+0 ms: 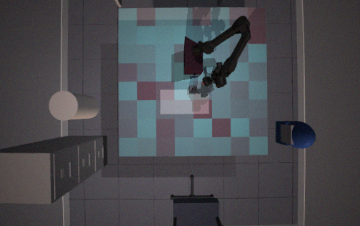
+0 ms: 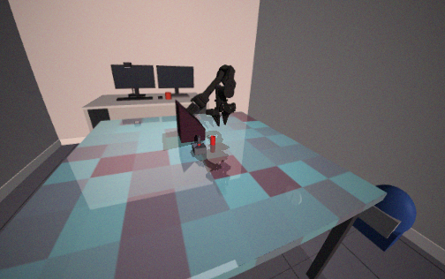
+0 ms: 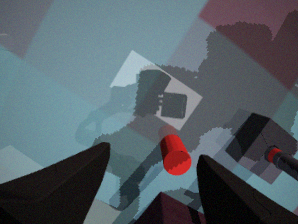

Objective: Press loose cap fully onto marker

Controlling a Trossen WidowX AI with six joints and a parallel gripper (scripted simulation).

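Now: the red cap 3 cm behind my gripper tip, 4 cm to the right of it and 10 cm below it. Also, from my gripper tip: holder block: 3 cm ahead, 15 cm to the right, 10 cm below; marker: 3 cm ahead, 15 cm to the right, 5 cm below.
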